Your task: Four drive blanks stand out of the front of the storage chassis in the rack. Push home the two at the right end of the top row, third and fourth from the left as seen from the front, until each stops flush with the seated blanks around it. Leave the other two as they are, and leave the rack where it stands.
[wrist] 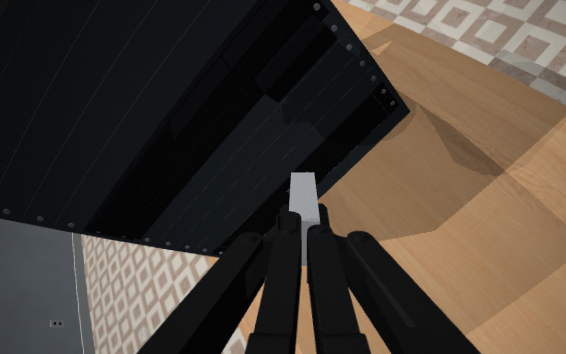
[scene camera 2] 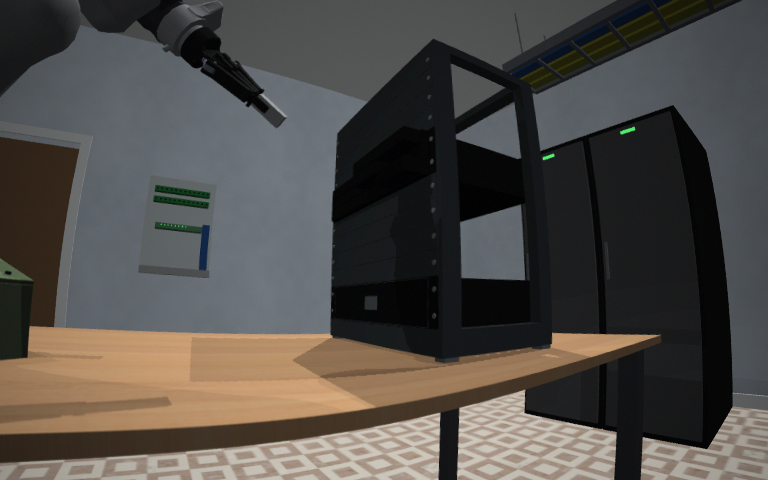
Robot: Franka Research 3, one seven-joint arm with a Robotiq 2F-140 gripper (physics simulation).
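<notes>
The dark rack [scene camera 2: 447, 237] [wrist: 215, 175] stands upright on the wooden table [scene camera 2: 254, 362] [wrist: 475, 200]. The black storage chassis [scene camera 2: 344, 204] [wrist: 145, 200] crosses its front in the upper half. Dark shapes stand out of the chassis front. A protruding dark block [wrist: 297, 60] shows near the right end of the chassis in the wrist view. The single blanks, their rows and their depths are too dark to tell apart. My gripper [scene camera 2: 272, 113] [wrist: 302, 190] is shut and empty, with pale fingertips together. It is in the air in front of the rack, apart from it.
A black unit with a pale label [scene camera 2: 370, 302] sits low in the rack. A green box [scene camera 2: 14, 316] stands at the table's left. Black cabinets [scene camera 2: 651, 254] stand behind the rack, and a cable tray [scene camera 2: 611, 35] hangs overhead. A panel [scene camera 2: 178, 249] is on the wall.
</notes>
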